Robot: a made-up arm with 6 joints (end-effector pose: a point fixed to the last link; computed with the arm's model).
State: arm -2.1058 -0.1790 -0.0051 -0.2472 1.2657 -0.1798
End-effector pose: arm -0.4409 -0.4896 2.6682 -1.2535 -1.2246 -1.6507
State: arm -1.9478 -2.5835 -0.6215 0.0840 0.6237 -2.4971
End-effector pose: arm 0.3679 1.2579 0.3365 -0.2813 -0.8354 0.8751
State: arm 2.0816 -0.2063 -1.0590 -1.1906 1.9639 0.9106
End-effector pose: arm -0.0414 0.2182 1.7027 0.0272 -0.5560 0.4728
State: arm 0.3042 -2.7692 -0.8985 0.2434 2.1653 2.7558
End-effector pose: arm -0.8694 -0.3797 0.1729 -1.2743 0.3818 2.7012
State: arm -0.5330 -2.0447 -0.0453 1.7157 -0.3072 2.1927
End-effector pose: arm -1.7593 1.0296 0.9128 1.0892 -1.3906 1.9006
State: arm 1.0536 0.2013 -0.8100 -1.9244 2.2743 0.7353
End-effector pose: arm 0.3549 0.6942 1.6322 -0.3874 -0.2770 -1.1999
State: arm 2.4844 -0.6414 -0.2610 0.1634 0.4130 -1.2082
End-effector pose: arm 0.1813 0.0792 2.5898 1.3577 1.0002 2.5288
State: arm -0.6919 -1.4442 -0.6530 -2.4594 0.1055 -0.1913
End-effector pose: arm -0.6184 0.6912 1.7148 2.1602 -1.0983 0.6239
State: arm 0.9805 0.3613 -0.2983 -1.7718 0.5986 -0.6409
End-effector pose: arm 0.7252 1.1217 1.7021 1.7876 0.6197 -0.4646
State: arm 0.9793 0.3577 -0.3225 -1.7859 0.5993 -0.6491
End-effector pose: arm 0.7133 1.1051 1.6897 1.7858 0.6198 -0.4963
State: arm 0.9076 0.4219 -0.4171 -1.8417 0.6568 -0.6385
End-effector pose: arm 0.7703 1.0381 1.5480 1.6804 0.5139 -0.7169
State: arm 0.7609 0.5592 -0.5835 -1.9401 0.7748 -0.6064
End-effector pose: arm 0.8556 0.8782 1.3068 1.4125 0.3092 -1.1133
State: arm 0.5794 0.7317 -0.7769 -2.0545 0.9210 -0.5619
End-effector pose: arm 0.8855 0.6541 1.0895 0.9902 0.1058 -1.5390
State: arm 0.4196 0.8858 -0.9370 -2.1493 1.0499 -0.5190
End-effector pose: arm 0.8617 0.4678 0.9691 0.5453 -0.0043 -1.8441
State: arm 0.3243 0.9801 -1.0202 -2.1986 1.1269 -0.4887
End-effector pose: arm 0.8423 0.3711 0.9194 0.2594 -0.0277 -1.9845
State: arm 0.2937 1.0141 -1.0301 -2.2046 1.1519 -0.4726
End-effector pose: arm 0.8481 0.3447 0.8950 0.1761 -0.0207 -2.0144
